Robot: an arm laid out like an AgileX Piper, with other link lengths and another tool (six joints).
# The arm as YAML. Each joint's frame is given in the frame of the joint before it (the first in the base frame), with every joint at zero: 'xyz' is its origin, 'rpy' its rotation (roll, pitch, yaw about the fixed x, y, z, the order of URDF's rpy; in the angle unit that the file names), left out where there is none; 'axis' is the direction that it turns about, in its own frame. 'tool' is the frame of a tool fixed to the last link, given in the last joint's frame.
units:
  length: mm
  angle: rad
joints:
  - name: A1
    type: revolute
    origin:
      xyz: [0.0, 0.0, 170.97]
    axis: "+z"
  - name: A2
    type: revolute
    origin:
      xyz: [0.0, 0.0, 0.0]
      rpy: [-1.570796, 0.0, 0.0]
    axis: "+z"
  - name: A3
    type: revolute
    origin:
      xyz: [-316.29, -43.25, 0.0]
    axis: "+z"
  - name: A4
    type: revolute
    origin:
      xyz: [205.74, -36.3, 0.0]
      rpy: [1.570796, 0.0, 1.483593]
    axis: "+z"
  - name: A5
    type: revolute
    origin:
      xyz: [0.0, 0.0, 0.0]
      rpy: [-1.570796, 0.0, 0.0]
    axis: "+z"
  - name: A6
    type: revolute
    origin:
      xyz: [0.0, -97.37, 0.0]
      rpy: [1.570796, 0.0, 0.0]
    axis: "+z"
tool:
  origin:
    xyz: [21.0, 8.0, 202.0]
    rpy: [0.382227, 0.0, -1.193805]
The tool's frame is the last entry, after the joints.
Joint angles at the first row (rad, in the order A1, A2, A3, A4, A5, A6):
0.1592 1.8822 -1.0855 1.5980 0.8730 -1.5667
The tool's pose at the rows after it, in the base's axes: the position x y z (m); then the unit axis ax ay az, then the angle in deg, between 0 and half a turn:
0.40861, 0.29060, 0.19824, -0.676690, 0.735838, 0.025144, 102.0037
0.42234, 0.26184, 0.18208, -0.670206, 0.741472, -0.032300, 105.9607
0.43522, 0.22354, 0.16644, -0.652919, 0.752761, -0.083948, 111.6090
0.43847, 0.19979, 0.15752, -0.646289, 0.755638, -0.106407, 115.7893
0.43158, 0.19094, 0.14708, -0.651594, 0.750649, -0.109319, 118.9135
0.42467, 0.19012, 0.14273, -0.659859, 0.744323, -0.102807, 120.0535
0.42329, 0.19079, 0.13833, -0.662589, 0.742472, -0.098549, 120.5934
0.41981, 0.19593, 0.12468, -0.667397, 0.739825, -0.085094, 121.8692
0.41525, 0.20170, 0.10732, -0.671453, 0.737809, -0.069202, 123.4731
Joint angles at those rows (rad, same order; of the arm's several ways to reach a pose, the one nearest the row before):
0.1549 1.8758 -1.0855 1.5936 0.8151 -1.5499
0.1322 1.8603 -1.0951 1.5011 0.7245 -1.4796
0.0966 1.8474 -1.1277 1.3221 0.6465 -1.3088
0.0757 1.8432 -1.1637 1.1550 0.6273 -1.1519
0.0762 1.8432 -1.1719 1.0495 0.6289 -1.0652
0.0762 1.8432 -1.1719 1.0137 0.6458 -1.0468
0.0780 1.8531 -1.1747 1.0062 0.6501 -1.0450
0.0896 1.8855 -1.1764 1.0062 0.6523 -1.0510
0.1032 1.9263 -1.1764 1.0103 0.6523 -1.0602

